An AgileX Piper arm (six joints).
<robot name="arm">
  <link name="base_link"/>
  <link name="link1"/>
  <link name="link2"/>
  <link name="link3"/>
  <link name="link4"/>
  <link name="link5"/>
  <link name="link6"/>
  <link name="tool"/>
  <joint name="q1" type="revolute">
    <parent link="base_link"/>
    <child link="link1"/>
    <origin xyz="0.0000 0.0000 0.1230" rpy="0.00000 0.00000 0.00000"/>
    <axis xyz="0 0 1"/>
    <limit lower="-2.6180" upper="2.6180"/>
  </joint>
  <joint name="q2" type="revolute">
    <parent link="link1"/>
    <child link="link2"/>
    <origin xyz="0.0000 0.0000 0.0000" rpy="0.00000 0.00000 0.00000"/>
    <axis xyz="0 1 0"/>
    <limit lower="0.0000" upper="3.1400"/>
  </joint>
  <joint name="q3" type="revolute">
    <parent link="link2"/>
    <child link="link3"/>
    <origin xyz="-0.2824 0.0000 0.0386" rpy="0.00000 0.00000 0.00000"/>
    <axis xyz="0 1 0"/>
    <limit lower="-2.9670" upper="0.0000"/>
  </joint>
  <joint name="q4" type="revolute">
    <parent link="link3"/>
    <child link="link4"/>
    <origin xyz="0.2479 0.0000 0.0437" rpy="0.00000 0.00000 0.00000"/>
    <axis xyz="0.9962 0 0.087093"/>
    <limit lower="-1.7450" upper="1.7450"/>
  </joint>
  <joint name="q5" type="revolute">
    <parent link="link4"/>
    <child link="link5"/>
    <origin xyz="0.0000 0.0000 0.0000" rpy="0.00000 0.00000 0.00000"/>
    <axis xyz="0 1 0"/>
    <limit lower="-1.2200" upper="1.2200"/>
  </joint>
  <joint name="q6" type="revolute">
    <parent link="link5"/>
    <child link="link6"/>
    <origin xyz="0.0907 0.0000 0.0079" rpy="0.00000 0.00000 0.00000"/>
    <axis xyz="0.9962 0 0.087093"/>
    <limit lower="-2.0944" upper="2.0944"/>
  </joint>
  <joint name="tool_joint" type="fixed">
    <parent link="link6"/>
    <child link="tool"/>
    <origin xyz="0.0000 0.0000 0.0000" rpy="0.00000 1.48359 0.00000"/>
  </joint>
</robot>
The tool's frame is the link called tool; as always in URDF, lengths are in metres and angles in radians.
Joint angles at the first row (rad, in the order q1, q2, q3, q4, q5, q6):
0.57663, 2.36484, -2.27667, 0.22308, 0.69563, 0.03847
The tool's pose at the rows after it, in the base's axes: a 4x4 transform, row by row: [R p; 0 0 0 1], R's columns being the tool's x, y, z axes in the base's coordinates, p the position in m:
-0.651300 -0.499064 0.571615 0.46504; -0.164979 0.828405 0.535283 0.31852; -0.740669 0.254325 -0.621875 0.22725; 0 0 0 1
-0.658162 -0.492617 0.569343 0.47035; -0.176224 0.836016 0.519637 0.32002; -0.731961 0.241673 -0.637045 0.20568; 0 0 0 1
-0.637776 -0.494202 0.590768 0.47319; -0.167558 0.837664 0.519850 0.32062; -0.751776 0.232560 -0.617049 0.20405; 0 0 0 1
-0.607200 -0.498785 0.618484 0.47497; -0.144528 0.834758 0.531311 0.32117; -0.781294 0.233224 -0.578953 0.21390; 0 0 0 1
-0.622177 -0.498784 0.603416 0.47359; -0.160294 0.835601 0.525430 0.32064; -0.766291 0.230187 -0.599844 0.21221; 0 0 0 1
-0.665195 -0.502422 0.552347 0.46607; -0.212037 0.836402 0.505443 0.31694; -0.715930 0.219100 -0.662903 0.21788; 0 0 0 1
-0.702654 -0.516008 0.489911 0.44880; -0.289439 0.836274 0.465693 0.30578; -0.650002 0.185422 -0.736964 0.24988; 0 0 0 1
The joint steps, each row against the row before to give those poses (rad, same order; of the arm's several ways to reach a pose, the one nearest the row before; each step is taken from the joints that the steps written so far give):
0.00201, 0.08298, -0.03635, 0.00479, -0.05215, 0.00001
-0.00114, 0.04127, -0.00120, -0.01201, -0.02292, -0.00004
0.00000, 0.00763, -0.00145, -0.01003, -0.03456, 0.00003
-0.00001, -0.00629, -0.01286, -0.00081, -0.02966, -0.00002
0.00001, -0.00001, -0.00083, -0.00256, 0.02721, 0.00003
-0.00001, -0.02293, 0.00005, -0.00960, 0.10601, -0.00004
0.00002, -0.07911, -0.00004, -0.03182, 0.18194, 0.00004

